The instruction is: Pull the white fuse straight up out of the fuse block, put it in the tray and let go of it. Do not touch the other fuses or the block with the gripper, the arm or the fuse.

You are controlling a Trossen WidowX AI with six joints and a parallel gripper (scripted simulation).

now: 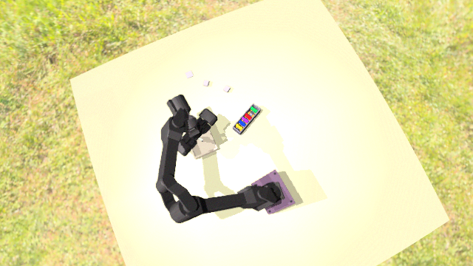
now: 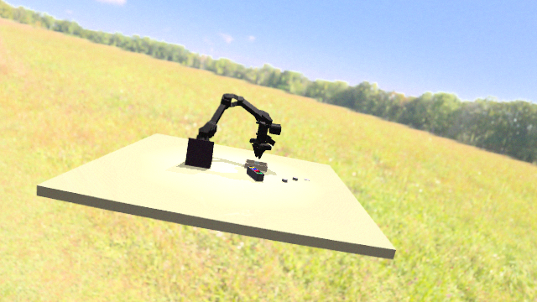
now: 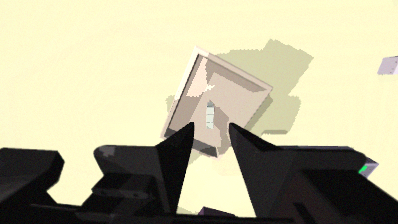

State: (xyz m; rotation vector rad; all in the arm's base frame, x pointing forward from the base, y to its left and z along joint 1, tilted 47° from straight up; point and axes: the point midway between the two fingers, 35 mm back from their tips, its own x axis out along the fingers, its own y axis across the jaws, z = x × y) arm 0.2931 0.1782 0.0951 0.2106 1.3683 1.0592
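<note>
Right now my gripper tip is 3 cm above the white fuse. The rest, counted from my gripper tip: shallow beige tray (6 cm below).
</note>
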